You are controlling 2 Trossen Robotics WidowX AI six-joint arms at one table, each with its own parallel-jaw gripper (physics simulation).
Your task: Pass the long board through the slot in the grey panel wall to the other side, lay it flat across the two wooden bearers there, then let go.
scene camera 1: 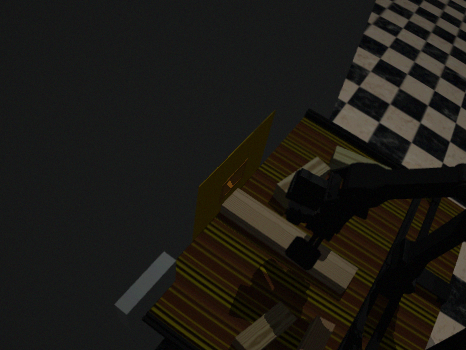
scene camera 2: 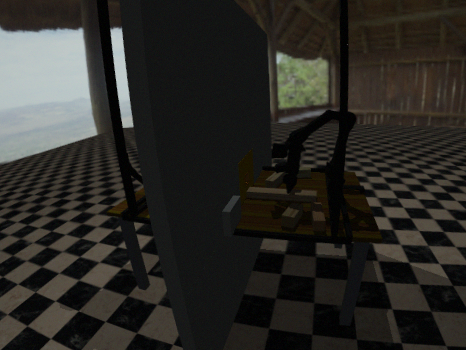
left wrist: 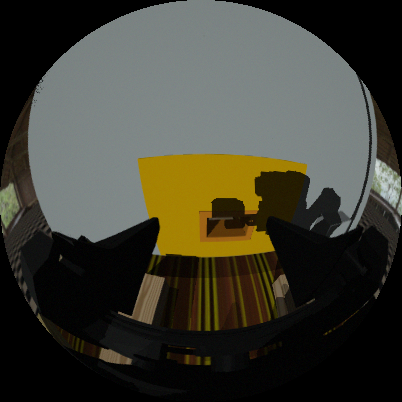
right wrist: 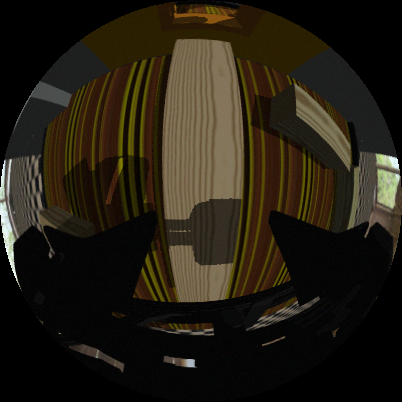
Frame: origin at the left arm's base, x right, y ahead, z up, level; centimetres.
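Seen in the pictures: left gripper, between the fingertips: (left wrist: 214, 222); right gripper, between the fingertips: (scene camera 1: 306, 241) (scene camera 2: 289, 188) (right wrist: 214, 216); right arm's base, origin of its link: (scene camera 1: 390, 286) (right wrist: 225, 314).
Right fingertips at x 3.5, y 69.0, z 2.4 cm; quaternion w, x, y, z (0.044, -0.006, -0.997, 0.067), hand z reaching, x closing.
Note:
Offsets run from my right fingertips to a thing's top centre. "*": to the spot under its first point.
The long board {dx +0.7, dy -3.6, dz -1.1 cm} (scene camera 1: 265, 222) (scene camera 2: 280, 194) (right wrist: 203, 125) lies on the striped table on the right arm's side, its far end short of the yellow plate (scene camera 1: 210, 200) (left wrist: 175, 185) on the grey panel wall (scene camera 1: 100, 125) (scene camera 2: 210, 125) (left wrist: 200, 75). The orange-framed slot {* dx -4.1, dy -25.9, dz +3.1 cm} (left wrist: 203, 232) has no board in it. My right gripper (scene camera 1: 301, 235) (right wrist: 214, 216) is open and empty above the board, its fingers to either side of it in the right wrist view. My left gripper (left wrist: 214, 222) is open and empty, facing the wall. Two wooden bearers {dx -14.6, dy -45.4, dz -0.5 cm} (left wrist: 150, 297) {dx +11.1, dy -47.0, dz -0.5 cm} (left wrist: 281, 292) lie on its side, partly hidden by its fingers.
A wooden block {dx -15.3, dy -9.3, dz +0.6 cm} (scene camera 1: 287, 185) (right wrist: 325, 130) and a pale block {dx -30.2, dy +1.4, dz +0.4 cm} (scene camera 1: 350, 157) lie beside the board, toward the top of scene camera 1. Two more blocks {dx +22.3, dy +3.5, dz +0.4 cm} (scene camera 1: 267, 325) {* dx +17.7, dy +12.9, dz +0.0 cm} (scene camera 1: 317, 335) lie toward its bottom. A light grey block {* dx +30.8, dy -19.2, dz +5.7 cm} (scene camera 1: 145, 282) (scene camera 2: 231, 215) juts from the wall.

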